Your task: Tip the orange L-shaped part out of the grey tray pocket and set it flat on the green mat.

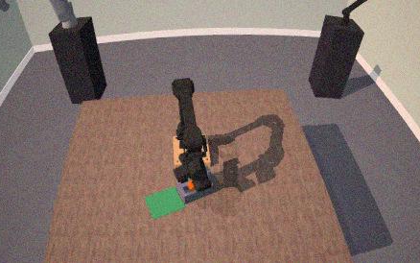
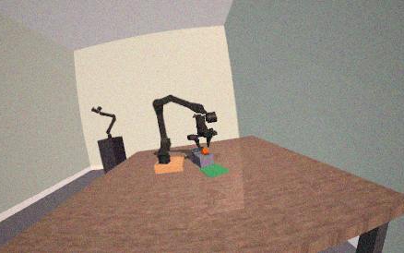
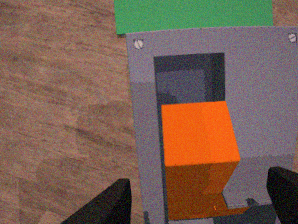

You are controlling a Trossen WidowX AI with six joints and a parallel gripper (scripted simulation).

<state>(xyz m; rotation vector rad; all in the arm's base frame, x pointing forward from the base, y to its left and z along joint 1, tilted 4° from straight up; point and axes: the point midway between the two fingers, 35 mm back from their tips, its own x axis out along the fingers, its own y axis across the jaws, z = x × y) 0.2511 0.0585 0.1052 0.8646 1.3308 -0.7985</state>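
My gripper tip is 60 mm above the orange part, 30 mm past it and 20 mm to the right of it. Round my gripper tip: green mat (130 mm to the right, 110 mm below, 50 mm ahead).
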